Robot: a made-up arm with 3 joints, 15 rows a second.
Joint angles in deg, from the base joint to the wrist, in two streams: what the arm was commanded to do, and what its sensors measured. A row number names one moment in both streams.
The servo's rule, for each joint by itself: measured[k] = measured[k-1] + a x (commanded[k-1-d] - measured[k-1]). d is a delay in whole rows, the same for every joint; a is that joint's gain. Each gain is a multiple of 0.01, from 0.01 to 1. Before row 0 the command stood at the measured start. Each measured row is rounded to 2 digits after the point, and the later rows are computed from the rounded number. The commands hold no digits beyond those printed.
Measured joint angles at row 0:
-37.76, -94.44, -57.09
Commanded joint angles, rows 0 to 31:
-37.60, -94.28, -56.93
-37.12, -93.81, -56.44
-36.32, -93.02, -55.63
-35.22, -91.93, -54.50
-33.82, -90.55, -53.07
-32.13, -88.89, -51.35
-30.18, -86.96, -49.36
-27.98, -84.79, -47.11
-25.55, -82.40, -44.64
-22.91, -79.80, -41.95
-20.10, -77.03, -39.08
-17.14, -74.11, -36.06
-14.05, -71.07, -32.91
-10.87, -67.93, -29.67
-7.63, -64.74, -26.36
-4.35, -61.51, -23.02
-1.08, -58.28, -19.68
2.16, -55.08, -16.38
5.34, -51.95, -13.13
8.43, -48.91, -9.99
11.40, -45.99, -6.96
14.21, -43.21, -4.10
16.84, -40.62, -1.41
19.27, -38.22, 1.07
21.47, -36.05, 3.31
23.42, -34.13, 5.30
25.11, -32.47, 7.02
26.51, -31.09, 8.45
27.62, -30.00, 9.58
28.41, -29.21, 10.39
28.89, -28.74, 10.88
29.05, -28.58, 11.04
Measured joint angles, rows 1 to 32:
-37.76, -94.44, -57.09
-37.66, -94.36, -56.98
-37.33, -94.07, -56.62
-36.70, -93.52, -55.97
-35.78, -92.69, -55.00
-34.56, -91.58, -53.73
-33.05, -90.18, -52.16
-31.27, -88.51, -50.31
-29.23, -86.58, -48.20
-26.95, -84.41, -45.85
-24.45, -82.01, -43.28
-21.75, -79.42, -40.51
-18.89, -76.66, -37.57
-15.89, -73.75, -34.49
-12.78, -70.72, -31.31
-9.59, -67.61, -28.04
-6.34, -64.44, -24.73
-3.08, -61.24, -21.40
0.17, -58.04, -18.09
3.38, -54.87, -14.82
6.51, -51.77, -11.63
9.54, -48.76, -8.55
12.44, -45.87, -5.61
15.17, -43.14, -2.84
17.71, -40.58, -0.26
20.04, -38.22, 2.10
22.14, -36.09, 4.21
23.98, -34.21, 6.06
25.55, -32.59, 7.64
26.83, -31.24, 8.92
27.81, -30.18, 9.89
28.48, -29.43, 10.54
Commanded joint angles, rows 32 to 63:
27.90, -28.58, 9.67
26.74, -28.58, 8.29
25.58, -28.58, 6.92
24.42, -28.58, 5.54
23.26, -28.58, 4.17
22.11, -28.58, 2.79
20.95, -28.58, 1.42
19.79, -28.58, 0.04
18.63, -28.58, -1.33
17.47, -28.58, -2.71
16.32, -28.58, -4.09
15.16, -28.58, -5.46
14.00, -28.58, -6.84
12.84, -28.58, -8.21
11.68, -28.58, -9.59
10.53, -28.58, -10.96
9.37, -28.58, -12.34
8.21, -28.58, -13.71
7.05, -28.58, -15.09
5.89, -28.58, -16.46
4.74, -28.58, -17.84
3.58, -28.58, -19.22
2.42, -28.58, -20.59
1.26, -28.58, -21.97
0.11, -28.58, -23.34
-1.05, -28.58, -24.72
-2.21, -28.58, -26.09
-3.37, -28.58, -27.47
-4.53, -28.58, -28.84
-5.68, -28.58, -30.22
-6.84, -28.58, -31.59
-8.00, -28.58, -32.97
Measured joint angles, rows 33 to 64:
28.83, -28.99, 10.87
28.25, -28.78, 10.08
27.31, -28.68, 8.90
26.24, -28.63, 7.59
25.11, -28.60, 6.24
23.96, -28.59, 4.87
22.81, -28.58, 3.50
21.66, -28.58, 2.13
20.50, -28.58, 0.75
19.34, -28.58, -0.62
18.18, -28.58, -2.00
17.03, -28.58, -3.38
15.87, -28.58, -4.75
14.71, -28.58, -6.13
13.55, -28.58, -7.50
12.39, -28.58, -8.88
11.24, -28.58, -10.25
10.08, -28.58, -11.63
8.92, -28.58, -13.00
7.76, -28.58, -14.38
6.60, -28.58, -15.75
5.45, -28.58, -17.13
4.29, -28.58, -18.51
3.13, -28.58, -19.88
1.97, -28.58, -21.26
0.82, -28.58, -22.63
-0.34, -28.58, -24.01
-1.50, -28.58, -25.38
-2.66, -28.58, -26.76
-3.82, -28.58, -28.13
-4.97, -28.58, -29.51
-6.13, -28.58, -30.88

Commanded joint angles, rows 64 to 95:
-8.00, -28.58, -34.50
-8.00, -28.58, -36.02
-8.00, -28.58, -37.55
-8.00, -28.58, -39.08
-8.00, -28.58, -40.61
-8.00, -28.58, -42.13
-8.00, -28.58, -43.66
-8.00, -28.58, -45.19
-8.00, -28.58, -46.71
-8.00, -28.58, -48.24
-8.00, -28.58, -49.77
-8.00, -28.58, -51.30
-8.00, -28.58, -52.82
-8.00, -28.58, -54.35
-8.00, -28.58, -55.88
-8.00, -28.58, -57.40
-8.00, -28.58, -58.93
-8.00, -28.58, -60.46
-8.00, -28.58, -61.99
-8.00, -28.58, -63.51
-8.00, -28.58, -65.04
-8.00, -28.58, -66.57
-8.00, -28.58, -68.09
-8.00, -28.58, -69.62
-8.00, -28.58, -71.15
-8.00, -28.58, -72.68
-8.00, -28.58, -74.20
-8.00, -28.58, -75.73
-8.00, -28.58, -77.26
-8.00, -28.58, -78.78
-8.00, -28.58, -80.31
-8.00, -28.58, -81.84
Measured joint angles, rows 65 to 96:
-7.29, -28.58, -32.26
-7.73, -28.58, -33.74
-7.90, -28.58, -35.24
-7.96, -28.58, -36.76
-7.98, -28.58, -38.29
-7.99, -28.58, -39.82
-8.00, -28.58, -41.34
-8.00, -28.58, -42.87
-8.00, -28.58, -44.40
-8.00, -28.58, -45.92
-8.00, -28.58, -47.45
-8.00, -28.58, -48.98
-8.00, -28.58, -50.51
-8.00, -28.58, -52.03
-8.00, -28.58, -53.56
-8.00, -28.58, -55.09
-8.00, -28.58, -56.61
-8.00, -28.58, -58.14
-8.00, -28.58, -59.67
-8.00, -28.58, -61.20
-8.00, -28.58, -62.72
-8.00, -28.58, -64.25
-8.00, -28.58, -65.78
-8.00, -28.58, -67.30
-8.00, -28.58, -68.83
-8.00, -28.58, -70.36
-8.00, -28.58, -71.89
-8.00, -28.58, -73.41
-8.00, -28.58, -74.94
-8.00, -28.58, -76.47
-8.00, -28.58, -77.99
-8.00, -28.58, -79.52

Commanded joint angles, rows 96 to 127:
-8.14, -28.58, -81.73
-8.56, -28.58, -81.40
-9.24, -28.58, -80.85
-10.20, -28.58, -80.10
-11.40, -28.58, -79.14
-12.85, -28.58, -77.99
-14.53, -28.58, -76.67
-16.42, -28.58, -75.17
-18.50, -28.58, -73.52
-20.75, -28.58, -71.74
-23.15, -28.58, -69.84
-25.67, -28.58, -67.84
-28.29, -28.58, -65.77
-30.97, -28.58, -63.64
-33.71, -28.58, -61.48
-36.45, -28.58, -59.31
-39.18, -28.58, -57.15
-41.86, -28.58, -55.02
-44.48, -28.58, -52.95
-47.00, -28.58, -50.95
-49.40, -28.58, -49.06
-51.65, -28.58, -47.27
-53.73, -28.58, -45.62
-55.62, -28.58, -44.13
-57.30, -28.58, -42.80
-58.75, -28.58, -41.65
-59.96, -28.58, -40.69
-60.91, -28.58, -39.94
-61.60, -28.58, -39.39
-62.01, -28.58, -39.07
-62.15, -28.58, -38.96
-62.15, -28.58, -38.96
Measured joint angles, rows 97 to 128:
-8.00, -28.58, -81.05
-8.09, -28.58, -81.50
-8.38, -28.58, -81.43
-8.91, -28.58, -81.05
-9.71, -28.58, -80.42
-10.76, -28.58, -79.58
-12.06, -28.58, -78.53
-13.59, -28.58, -77.30
-15.34, -28.58, -75.89
-17.30, -28.58, -74.33
-19.44, -28.58, -72.62
-21.74, -28.58, -70.79
-24.18, -28.58, -68.84
-26.73, -28.58, -66.81
-29.36, -28.58, -64.72
-32.06, -28.58, -62.58
-34.78, -28.58, -60.42
-37.51, -28.58, -58.26
-40.21, -28.58, -56.12
-42.86, -28.58, -54.03
-45.43, -28.58, -52.00
-47.89, -28.58, -50.06
-50.22, -28.58, -48.22
-52.40, -28.58, -46.50
-54.40, -28.58, -44.94
-56.20, -28.58, -43.53
-57.78, -28.58, -42.29
-59.13, -28.58, -41.23
-60.23, -28.58, -40.38
-61.08, -28.58, -39.73
-61.66, -28.58, -39.29
-61.96, -28.58, -39.07

